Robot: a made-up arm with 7 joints.
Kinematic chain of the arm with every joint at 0, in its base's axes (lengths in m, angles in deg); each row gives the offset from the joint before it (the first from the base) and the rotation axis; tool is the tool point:
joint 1: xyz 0 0 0.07 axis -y
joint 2: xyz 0.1 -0.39 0 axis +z
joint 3: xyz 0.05 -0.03 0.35 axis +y
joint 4: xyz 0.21 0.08 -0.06 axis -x
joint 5: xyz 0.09 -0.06 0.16 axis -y
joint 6: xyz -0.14 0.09 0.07 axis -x
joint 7: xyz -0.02 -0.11 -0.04 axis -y
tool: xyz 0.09 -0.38 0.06
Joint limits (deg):
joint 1: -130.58..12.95
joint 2: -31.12..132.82
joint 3: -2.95..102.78
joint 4: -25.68..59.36
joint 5: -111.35..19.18
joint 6: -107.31..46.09
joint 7: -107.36..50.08
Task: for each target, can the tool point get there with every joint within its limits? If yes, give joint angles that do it. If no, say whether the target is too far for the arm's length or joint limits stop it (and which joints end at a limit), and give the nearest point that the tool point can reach.
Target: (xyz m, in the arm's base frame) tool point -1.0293 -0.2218 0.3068
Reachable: no: joint limits stop it (at a limit: joint 1, joint 2, joint 4, joint 6, joint 7) | nearest point -0.8010 -0.1687 0.3422 | short by 0.237 m
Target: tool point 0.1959 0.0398 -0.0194
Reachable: yes | joints -70.68 113.43 89.03 39.91 -25.80 -5.08 -70.41
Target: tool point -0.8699 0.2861 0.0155
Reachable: no: joint limits stop it (at a limit: joint 1, joint 4, joint 6, joint 7) | nearest point -0.6569 0.1237 0.1182 | short by 0.287 m
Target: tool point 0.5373 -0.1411 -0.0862
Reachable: yes | joints -11.25 60.08 92.94 16.58 -35.64 23.90 -46.80
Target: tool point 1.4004 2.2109 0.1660
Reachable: no: too far | nearest point 0.6862 0.4530 0.1170 | short by 1.898 m
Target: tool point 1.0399 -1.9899 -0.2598
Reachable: no: too far | nearest point 0.7594 -1.1026 -0.1708 | short by 0.935 m
